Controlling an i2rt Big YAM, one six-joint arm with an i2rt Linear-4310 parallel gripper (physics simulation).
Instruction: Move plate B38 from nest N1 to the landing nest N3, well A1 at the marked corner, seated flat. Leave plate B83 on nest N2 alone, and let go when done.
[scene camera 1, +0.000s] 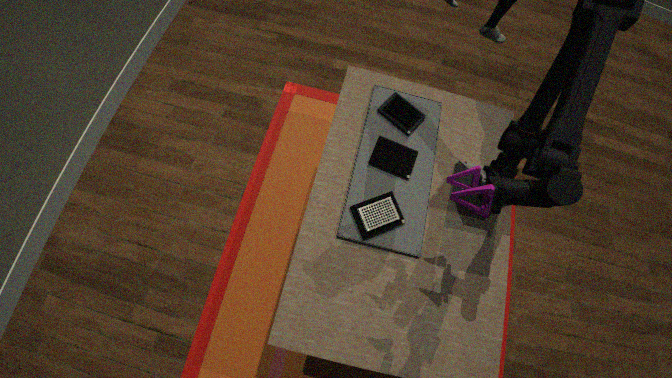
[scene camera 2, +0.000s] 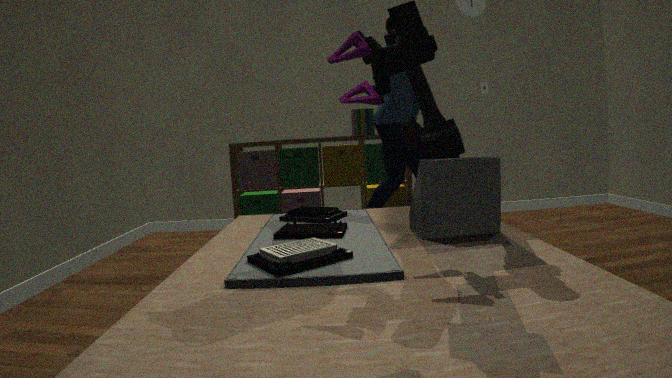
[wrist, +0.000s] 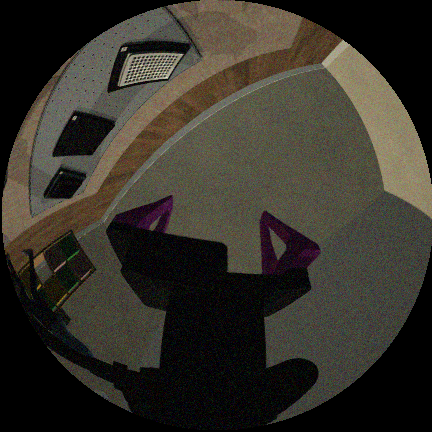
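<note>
A white well plate (scene camera 1: 378, 214) (scene camera 2: 300, 248) (wrist: 150, 66) lies in a black nest (scene camera 1: 359, 220) (scene camera 2: 345, 254) (wrist: 118, 65) at the near end of the grey board. A flat black piece (scene camera 1: 393, 157) (scene camera 2: 310, 231) (wrist: 83, 134) is in the middle. Another black piece (scene camera 1: 401, 113) (scene camera 2: 312, 215) (wrist: 65, 183) with a raised rim is at the far end. Whether these two are bare nests or hold a dark plate is unclear. Plate and nest labels are unreadable. My gripper (scene camera 1: 450, 187) (scene camera 2: 335, 81) (wrist: 218, 207) is open and empty, high above the table and right of the board.
The grey board (scene camera 1: 428, 150) (scene camera 2: 370, 260) (wrist: 92, 85) lies on the wooden table (scene camera 1: 320, 310) (scene camera 2: 200, 320). A tall grey block (scene camera 2: 457, 197) stands right of the board. A person and a shelf unit (scene camera 2: 232, 180) are behind the table.
</note>
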